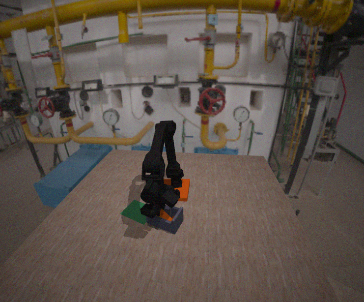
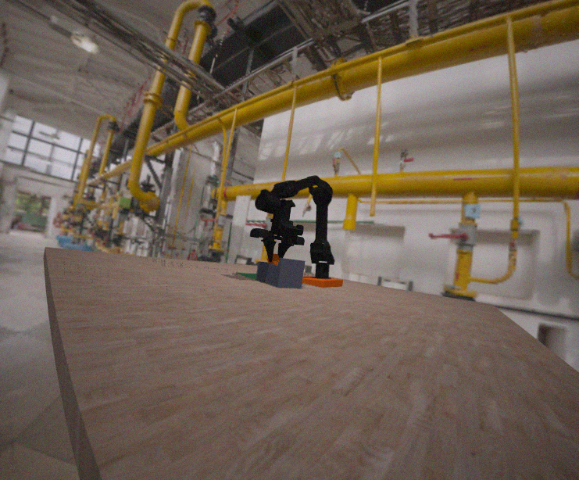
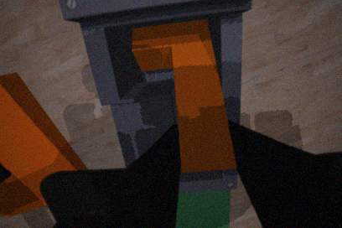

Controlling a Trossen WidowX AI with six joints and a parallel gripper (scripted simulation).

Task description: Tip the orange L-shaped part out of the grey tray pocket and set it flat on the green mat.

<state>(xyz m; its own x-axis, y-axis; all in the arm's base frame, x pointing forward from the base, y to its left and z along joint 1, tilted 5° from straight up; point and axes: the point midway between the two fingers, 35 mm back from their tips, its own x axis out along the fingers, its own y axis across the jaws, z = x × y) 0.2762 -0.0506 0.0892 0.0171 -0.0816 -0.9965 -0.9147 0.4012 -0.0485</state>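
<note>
The green mat lies 13 cm to the right of my gripper tip, 8 cm below it and 7 cm behind it. Round my gripper tip: orange L-shaped part: 4 cm to the left, 3 cm below.
</note>
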